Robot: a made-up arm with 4 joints.
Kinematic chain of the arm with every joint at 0, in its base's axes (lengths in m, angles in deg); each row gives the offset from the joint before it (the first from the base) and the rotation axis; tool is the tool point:
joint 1: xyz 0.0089 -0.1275 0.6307 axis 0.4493 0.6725 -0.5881
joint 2: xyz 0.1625 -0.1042 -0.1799 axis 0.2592 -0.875 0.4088
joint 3: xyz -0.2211 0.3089 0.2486 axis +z
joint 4: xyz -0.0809 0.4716 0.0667 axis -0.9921 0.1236 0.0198
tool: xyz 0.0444 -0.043 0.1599
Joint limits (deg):
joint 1: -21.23..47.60
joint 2: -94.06..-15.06
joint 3: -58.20..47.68
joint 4: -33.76..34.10
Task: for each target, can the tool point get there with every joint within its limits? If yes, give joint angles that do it. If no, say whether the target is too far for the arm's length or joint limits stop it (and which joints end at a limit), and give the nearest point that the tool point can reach.
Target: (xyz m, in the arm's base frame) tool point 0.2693 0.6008 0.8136
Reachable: yes | joints -6.72 -39.38 8.78 -9.62
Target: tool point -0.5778 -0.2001 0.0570
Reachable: no: joint limits stop it (at a limit: joint 1, joint 2, joint 3, joint 4) | nearest point -0.3362 0.3342 0.7939 | short by 0.942 m
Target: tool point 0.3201 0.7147 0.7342
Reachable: yes | joints -11.89 -43.72 4.58 25.13
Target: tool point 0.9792 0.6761 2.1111
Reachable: no: too far | nearest point 0.4443 0.3005 1.1429 | short by 1.168 m
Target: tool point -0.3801 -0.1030 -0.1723
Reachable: no: joint limits stop it (at a limit: joint 1, joint 2, joint 3, joint 4) | nearest point 0.3485 0.0683 -0.2946 | short by 0.758 m
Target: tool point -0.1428 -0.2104 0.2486
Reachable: no: joint limits stop it (at a limit: joint 1, joint 2, joint 3, joint 4) | nearest point 0.4079 0.0548 -0.1206 | short by 0.714 m
